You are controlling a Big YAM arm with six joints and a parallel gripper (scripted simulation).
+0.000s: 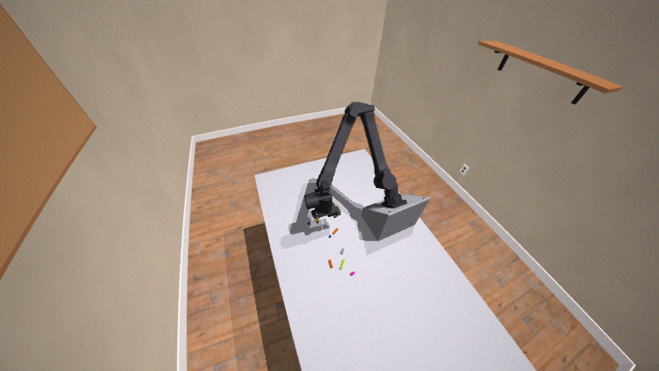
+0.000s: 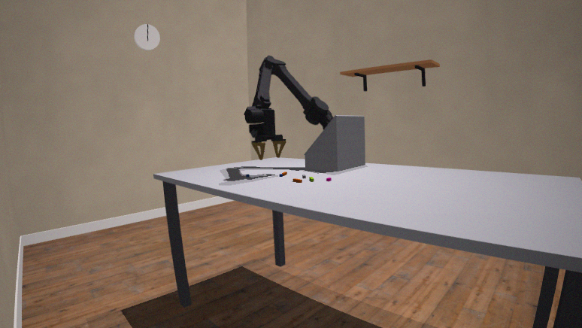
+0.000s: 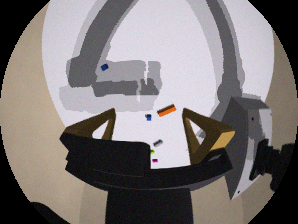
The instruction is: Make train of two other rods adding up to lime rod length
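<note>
My gripper is now 3 cm past the grey rod, 17 cm to the right of it and 7 cm above it. Round my hand: magenta rod 3 cm behind, 29 cm to the left, 7 cm below; lime rod 23 cm to the left, 7 cm below.
</note>
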